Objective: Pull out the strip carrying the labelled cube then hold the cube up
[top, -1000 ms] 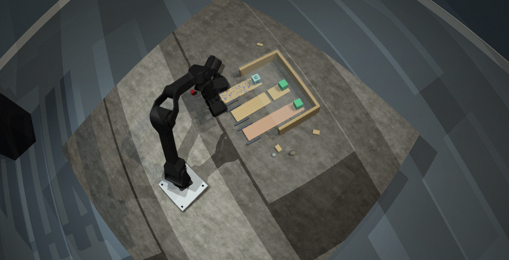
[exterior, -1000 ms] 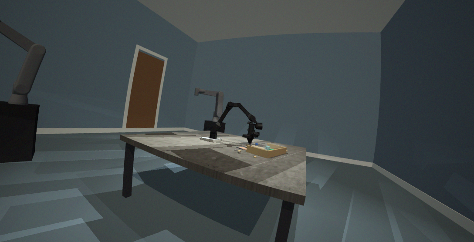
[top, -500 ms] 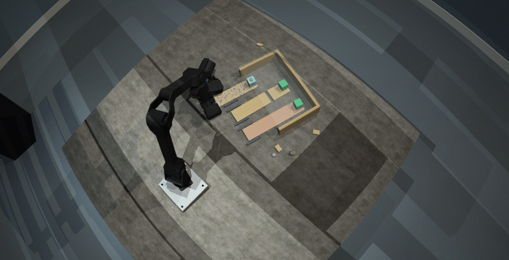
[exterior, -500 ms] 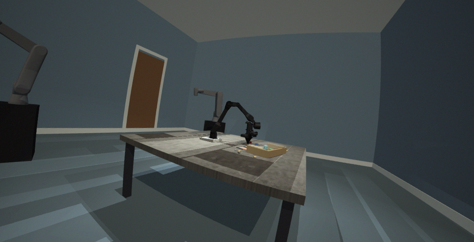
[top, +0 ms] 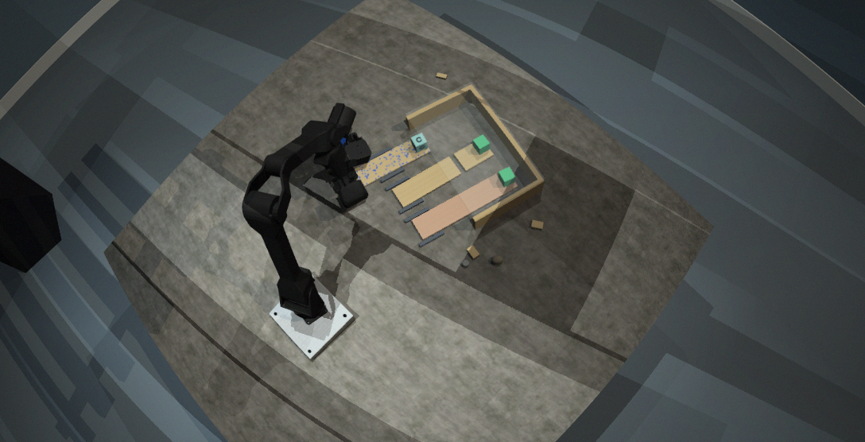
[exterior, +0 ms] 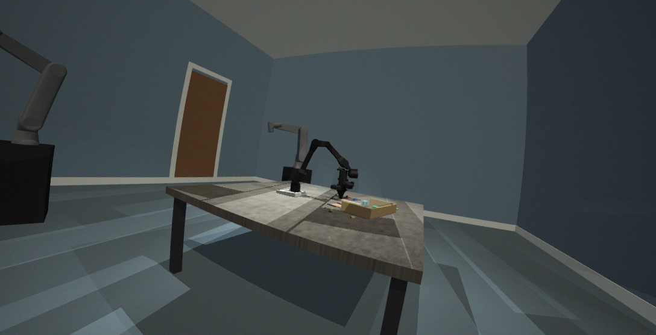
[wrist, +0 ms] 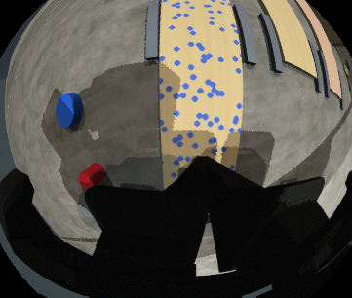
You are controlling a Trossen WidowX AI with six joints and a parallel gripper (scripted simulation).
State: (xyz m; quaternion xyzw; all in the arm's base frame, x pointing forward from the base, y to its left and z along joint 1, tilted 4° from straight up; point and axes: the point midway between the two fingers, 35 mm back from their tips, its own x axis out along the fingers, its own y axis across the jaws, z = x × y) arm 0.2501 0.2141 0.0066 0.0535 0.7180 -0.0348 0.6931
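My gripper tip is 100 mm to the right of the small red thing and 10 mm below it. Also, from my gripper tip: brown disc (370 mm to the right, 170 mm ahead); blue disc (110 mm to the left, 60 mm ahead).
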